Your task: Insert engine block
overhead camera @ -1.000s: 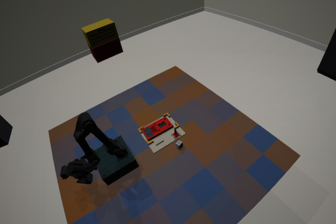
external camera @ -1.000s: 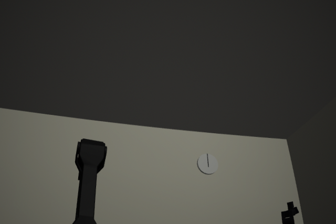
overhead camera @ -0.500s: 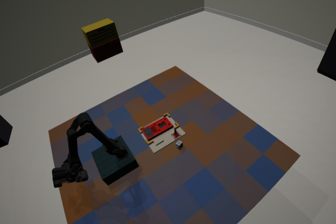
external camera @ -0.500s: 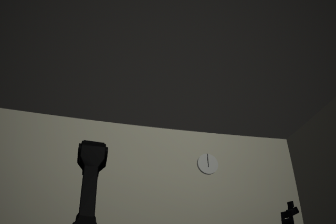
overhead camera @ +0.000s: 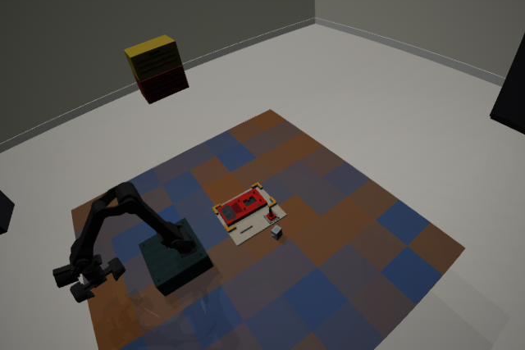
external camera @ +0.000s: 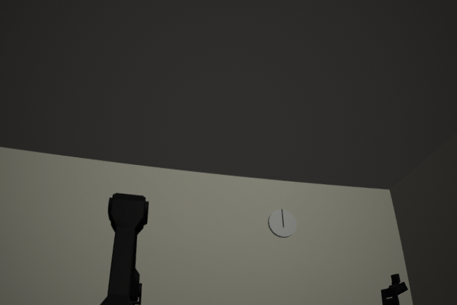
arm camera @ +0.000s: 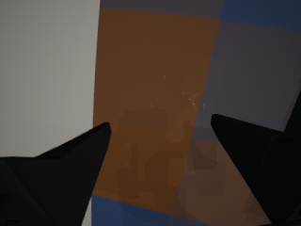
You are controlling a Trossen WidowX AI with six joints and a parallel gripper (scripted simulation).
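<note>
Now: gripper tip 680 mm short of the grey engine block, 50 mm to the left of it and 50 mm above it.
</note>
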